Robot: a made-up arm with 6 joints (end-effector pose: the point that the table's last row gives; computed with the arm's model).
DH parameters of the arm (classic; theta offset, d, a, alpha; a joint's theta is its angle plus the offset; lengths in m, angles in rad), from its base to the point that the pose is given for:
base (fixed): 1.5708 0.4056 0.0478 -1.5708
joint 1: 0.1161 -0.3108 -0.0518 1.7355
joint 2: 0 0.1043 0.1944 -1.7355
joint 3: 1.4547 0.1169 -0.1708 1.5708
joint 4: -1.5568 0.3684 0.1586 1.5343
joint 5: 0 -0.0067 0.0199 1.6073
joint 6: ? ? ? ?
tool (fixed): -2.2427 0.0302 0 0
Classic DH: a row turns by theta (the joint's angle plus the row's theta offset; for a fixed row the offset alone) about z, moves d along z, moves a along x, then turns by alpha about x.
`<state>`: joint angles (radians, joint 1 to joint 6).
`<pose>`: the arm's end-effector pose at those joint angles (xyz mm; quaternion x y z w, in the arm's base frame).
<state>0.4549 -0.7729 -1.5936 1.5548 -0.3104 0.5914</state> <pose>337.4 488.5 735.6 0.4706 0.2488 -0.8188 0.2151</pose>
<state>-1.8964 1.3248 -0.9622 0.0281 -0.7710 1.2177</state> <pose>134.6 -524.9 327.5 -0.5689 -0.6899 0.2722 0.3554</pose>
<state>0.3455 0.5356 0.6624 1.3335 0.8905 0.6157</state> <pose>-72.1 405.4 228.5 -0.0376 0.1540 -0.7120 0.6840</pose>
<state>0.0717 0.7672 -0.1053 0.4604 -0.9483 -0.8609</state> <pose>2.5 509.3 675.7 -0.1834 0.0717 -0.9201 0.3387</pose>
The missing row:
joint 6: 0.9283 -0.0821 -0.0207 -1.3183
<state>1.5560 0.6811 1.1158 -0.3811 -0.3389 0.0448</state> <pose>-34.6 -82.6 -68.5 -0.0813 -0.5098 0.0285 0.8560</pose>
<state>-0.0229 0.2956 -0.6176 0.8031 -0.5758 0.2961</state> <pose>184.5 502.5 802.7 0.2128 0.1523 -0.8907 0.3717</pose>
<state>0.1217 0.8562 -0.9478 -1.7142 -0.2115 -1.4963</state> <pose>175.1 21.5 1086.5 0.4586 0.5475 -0.6279 0.3093</pose>
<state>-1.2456 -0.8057 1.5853 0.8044 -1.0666 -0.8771</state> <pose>528.8 359.7 307.1 0.5781 0.2089 0.7517 0.2390</pose>
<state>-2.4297 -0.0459 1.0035 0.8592 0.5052 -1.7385</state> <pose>351.1 -131.1 894.7 -0.2273 0.6443 -0.1008 0.7232</pose>
